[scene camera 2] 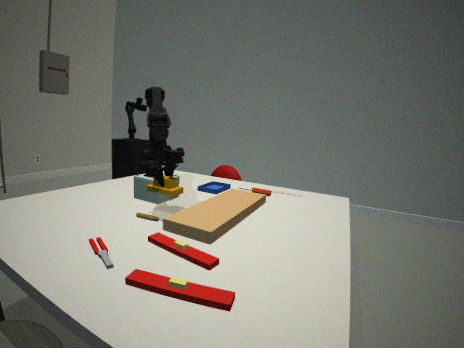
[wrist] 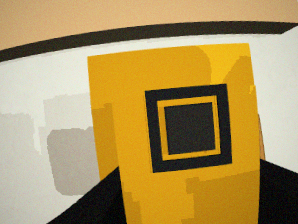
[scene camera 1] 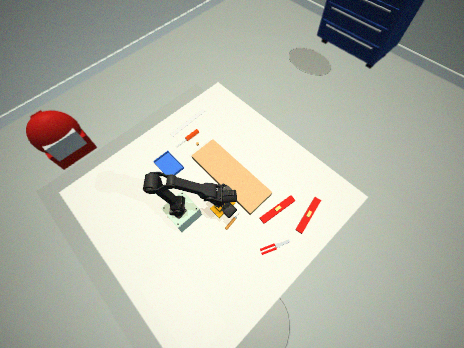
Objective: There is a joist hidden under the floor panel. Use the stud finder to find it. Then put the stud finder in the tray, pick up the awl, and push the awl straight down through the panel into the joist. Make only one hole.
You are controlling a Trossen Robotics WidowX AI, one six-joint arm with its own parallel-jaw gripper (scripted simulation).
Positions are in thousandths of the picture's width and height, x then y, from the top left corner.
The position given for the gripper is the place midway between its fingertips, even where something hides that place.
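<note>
Scene camera 2: the gripper (scene camera 2: 361, 533), visible. Wrist view: gripper (wrist: 612, 752), visible too.
</note>
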